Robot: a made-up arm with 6 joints.
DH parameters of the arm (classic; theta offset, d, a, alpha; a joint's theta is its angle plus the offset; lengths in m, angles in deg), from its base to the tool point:
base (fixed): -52.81 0 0.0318 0
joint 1: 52.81 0.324 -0.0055 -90
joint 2: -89.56 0 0.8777 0
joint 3: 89.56 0.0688 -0.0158 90
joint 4: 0 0.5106 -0.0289 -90
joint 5: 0 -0.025 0.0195 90
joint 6: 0 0.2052 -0.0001 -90
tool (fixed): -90 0.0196 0 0
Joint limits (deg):
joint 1: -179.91..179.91
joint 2: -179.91..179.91
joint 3: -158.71..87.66
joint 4: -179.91..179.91
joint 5: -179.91..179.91
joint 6: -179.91..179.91
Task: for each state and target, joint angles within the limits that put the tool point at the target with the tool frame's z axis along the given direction. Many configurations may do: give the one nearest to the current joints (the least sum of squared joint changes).
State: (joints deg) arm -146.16 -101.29 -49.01 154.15 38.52 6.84
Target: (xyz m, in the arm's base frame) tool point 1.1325 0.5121 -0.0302 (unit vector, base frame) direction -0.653 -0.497 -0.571
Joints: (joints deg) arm -143.88 -80.91 -63.60 89.48 56.65 -0.77
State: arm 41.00 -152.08 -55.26 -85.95 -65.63 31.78
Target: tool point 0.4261 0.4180 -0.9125 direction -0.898 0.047 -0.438
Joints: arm 26.39 -179.91 -58.10 -100.44 -36.88 46.10
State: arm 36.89 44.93 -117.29 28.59 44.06 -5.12
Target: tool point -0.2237 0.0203 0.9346 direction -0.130 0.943 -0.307
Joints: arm 14.85 26.30 -143.13 17.43 51.20 2.58
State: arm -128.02 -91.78 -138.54 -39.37 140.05 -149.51
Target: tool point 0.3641 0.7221 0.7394 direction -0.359 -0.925 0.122
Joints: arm -116.78 -40.84 -100.96 -43.70 129.05 -114.49
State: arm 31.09 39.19 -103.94 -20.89 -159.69 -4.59
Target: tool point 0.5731 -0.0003 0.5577 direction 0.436 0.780 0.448
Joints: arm -8.42 80.13 -136.98 -27.89 -167.73 5.52
